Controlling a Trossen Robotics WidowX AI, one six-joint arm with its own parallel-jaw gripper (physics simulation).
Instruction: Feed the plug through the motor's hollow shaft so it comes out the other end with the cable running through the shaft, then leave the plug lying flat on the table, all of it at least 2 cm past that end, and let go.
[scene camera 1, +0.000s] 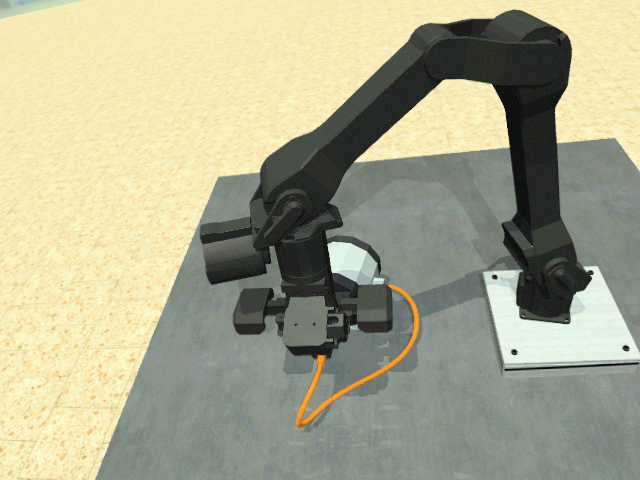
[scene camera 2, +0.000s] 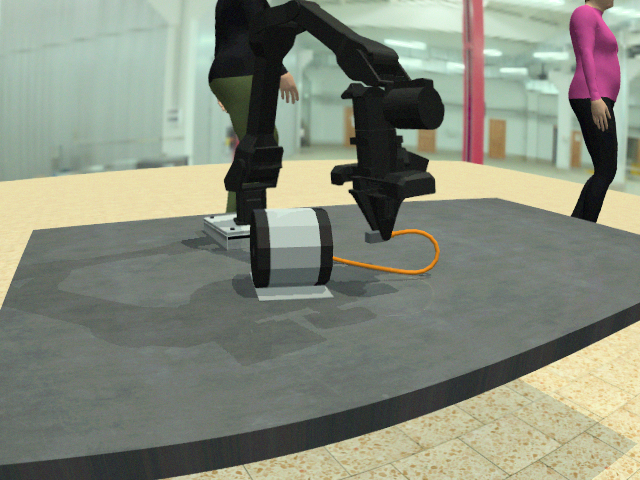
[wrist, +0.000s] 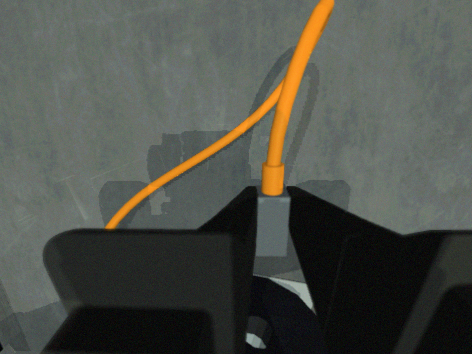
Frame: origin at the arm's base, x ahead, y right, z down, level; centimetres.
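Seen in the pictures: gripper, between the fingertips: (scene camera 1: 322, 356) (scene camera 2: 383, 238) (wrist: 270, 195); arm's base, origin of its link: (scene camera 1: 543, 304).
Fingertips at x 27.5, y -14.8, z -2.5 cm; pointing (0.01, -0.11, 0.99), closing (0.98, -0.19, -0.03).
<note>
Offsets run from my fingertips to a thing's top centre. Level surfaces: height alone.
The grey plug {dz -1.2, dx +0.2, dy +1.1 cm} (scene camera 2: 373, 236) (wrist: 272, 227) is held level above the table, its free end toward the motor. My gripper (scene camera 2: 385, 235) (wrist: 270, 195) is shut on the plug, which is outside the motor and apart from its near end in scene camera 2. The motor {dz -4.6, dx +0.9, dy +13.8 cm} (scene camera 1: 350, 258) (scene camera 2: 295, 245) is a white cylinder with black end rings, lying on its side; the arm hides part of it in scene camera 1. The orange cable (scene camera 1: 413, 330) (scene camera 2: 436, 250) (wrist: 287, 100) leaves the back of the plug, loops round and returns toward the motor. The shaft opening is partly hidden in the wrist view.
The arm's white base plate (scene camera 1: 563, 346) (scene camera 2: 217, 232) is bolted to the grey table {dz +5.6 cm} (scene camera 1: 206, 423) (scene camera 2: 155, 392). The motor stands on a pale foot plate {dz +5.4, dx +1.2, dy +13.8 cm} (scene camera 2: 294, 293). A looped stretch of cable lies low beside the motor. Two people stand beyond the table in scene camera 2.
</note>
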